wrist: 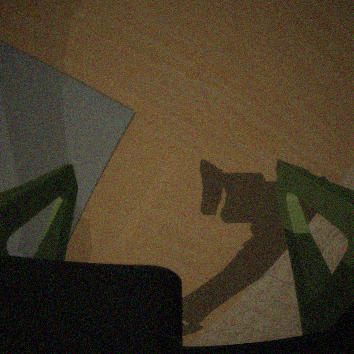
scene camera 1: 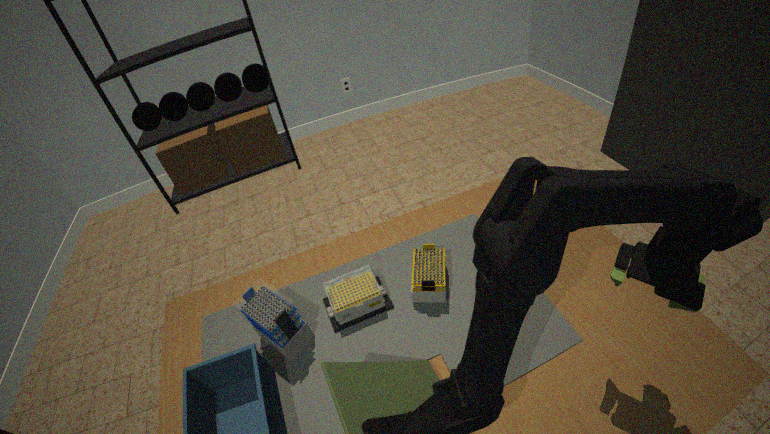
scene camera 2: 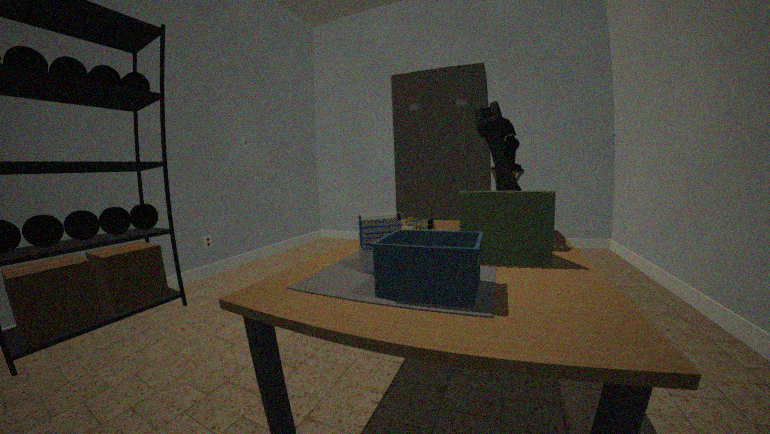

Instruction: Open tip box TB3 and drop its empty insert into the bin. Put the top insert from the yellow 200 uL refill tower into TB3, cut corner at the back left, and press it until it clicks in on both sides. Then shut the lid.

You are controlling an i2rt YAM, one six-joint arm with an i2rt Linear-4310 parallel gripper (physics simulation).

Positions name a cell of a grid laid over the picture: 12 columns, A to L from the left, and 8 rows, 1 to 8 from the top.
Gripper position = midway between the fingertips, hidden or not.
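Observation:
In scene camera 1 you'd see my gripper (scene camera 1: K6), which is open and holding nothing, plus a tip box with yellow insert (scene camera 1: F6), a grey mat (scene camera 1: G7) and a blue bin (scene camera 1: D8). Scene camera 2 gives me the bin (scene camera 2: G5) too. And in the wrist view there's my gripper again (wrist: F4).

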